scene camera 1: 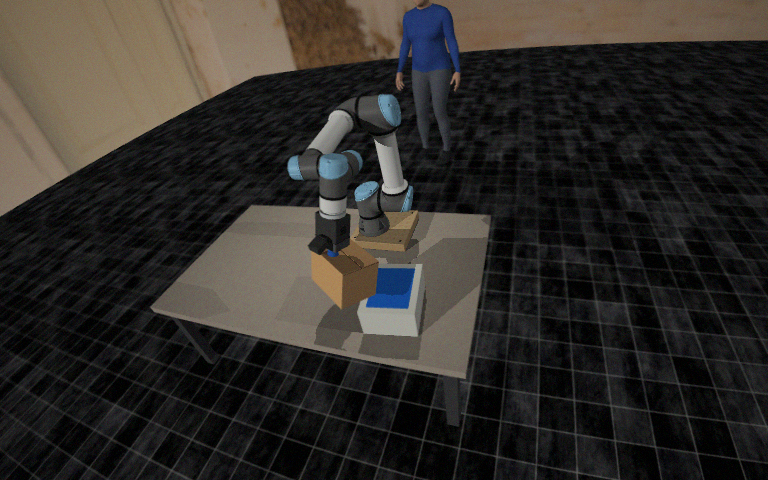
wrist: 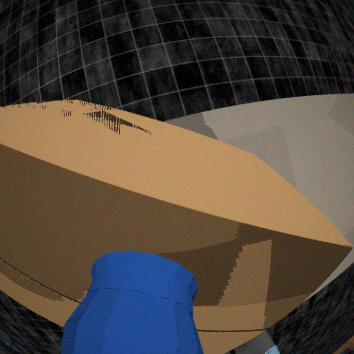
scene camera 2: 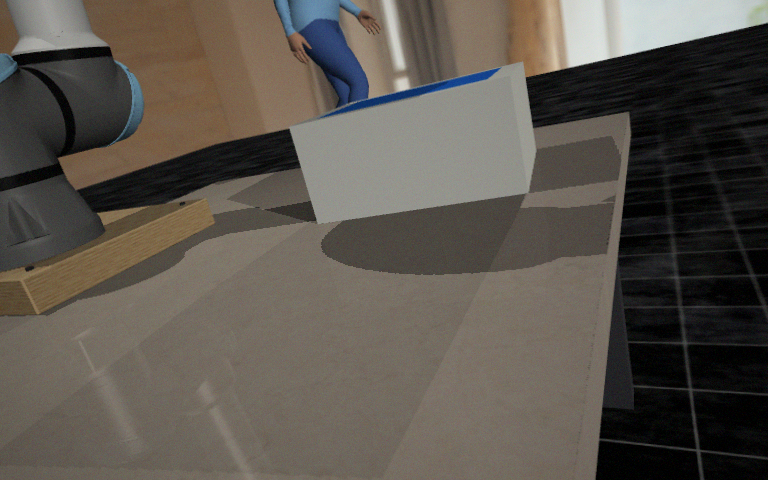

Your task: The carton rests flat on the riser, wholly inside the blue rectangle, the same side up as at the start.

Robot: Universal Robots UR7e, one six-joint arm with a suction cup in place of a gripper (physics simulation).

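Places are measured from the arm's base along level axes (x back, y left, z down), in centimetres.
Pixels of known places: hand, its tool point: point(scene camera 1: 332, 257) point(wrist: 149, 256); arm's base, origin of its link: point(scene camera 1: 374, 227) point(scene camera 2: 41, 250).
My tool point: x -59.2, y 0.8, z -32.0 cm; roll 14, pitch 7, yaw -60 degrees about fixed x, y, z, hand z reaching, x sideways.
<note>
For each thing: its top centre in the pictures, then the offset to it from my tool point. Level surfaces: height alone.
- orange-brown carton, centre of its top: point(wrist: 98, 332) point(scene camera 1: 337, 249) dx +0.5, dy +2.1, dz -2.5 cm
- white-grey riser, centre of its top: point(scene camera 2: 413, 92) point(scene camera 1: 391, 287) dx +10.5, dy +13.7, dz +24.3 cm
- blue rectangle, centre of its top: point(scene camera 2: 413, 92) point(scene camera 1: 391, 287) dx +10.5, dy +13.7, dz +24.3 cm
- table, height of its surface: dz +36.3 cm
The orange-brown carton point(scene camera 1: 344, 277) point(wrist: 150, 175) hangs from my suction gripper point(scene camera 1: 332, 253) point(wrist: 132, 280), whose blue cup is on the carton's top face, away from its middle. The carton is held in the air, to the left of the riser in scene camera 1's view, and overlaps the riser's left edge there. The white-grey riser point(scene camera 1: 390, 321) point(scene camera 2: 413, 152) stands on the table. The blue rectangle point(scene camera 1: 390, 287) point(scene camera 2: 419, 92) is on the riser's top; part of it is hidden by the carton in scene camera 1's view. The carton does not show in scene camera 2's view.
The arm's base stands on a wooden board point(scene camera 1: 390, 243) point(scene camera 2: 124, 254) behind the riser. The table point(scene camera 1: 237, 271) point(scene camera 2: 283, 339) has its front edge a little in front of the riser. A person in blue point(scene camera 1: 428, 42) stands on the floor beyond the table.
</note>
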